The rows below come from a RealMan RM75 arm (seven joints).
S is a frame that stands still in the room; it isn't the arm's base.
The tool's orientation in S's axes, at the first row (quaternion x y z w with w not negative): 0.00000 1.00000 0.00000 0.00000
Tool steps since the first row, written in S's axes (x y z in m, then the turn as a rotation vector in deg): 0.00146 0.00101 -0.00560 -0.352 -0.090 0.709; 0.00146 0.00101 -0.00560 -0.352 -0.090 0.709; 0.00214 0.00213 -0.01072 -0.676 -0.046 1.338; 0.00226 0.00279 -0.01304 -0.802 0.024 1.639
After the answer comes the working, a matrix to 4 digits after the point.
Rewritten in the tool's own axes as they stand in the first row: -0.00146 0.00101 0.00560 0.352 -0.090 -0.709; -0.00146 0.00101 0.00560 0.352 -0.090 -0.709; -0.00214 0.00213 0.01072 0.676 -0.046 -1.338; -0.00226 0.00279 0.01304 0.802 0.024 -1.639
The tool's axes in the first row as the columns of a matrix, in S's axes (rounded; the answer above uses it unrounded):
-1.0000 0.0000 0.0000
0.0000 1.0000 0.0000
0.0000 0.0000 -1.0000

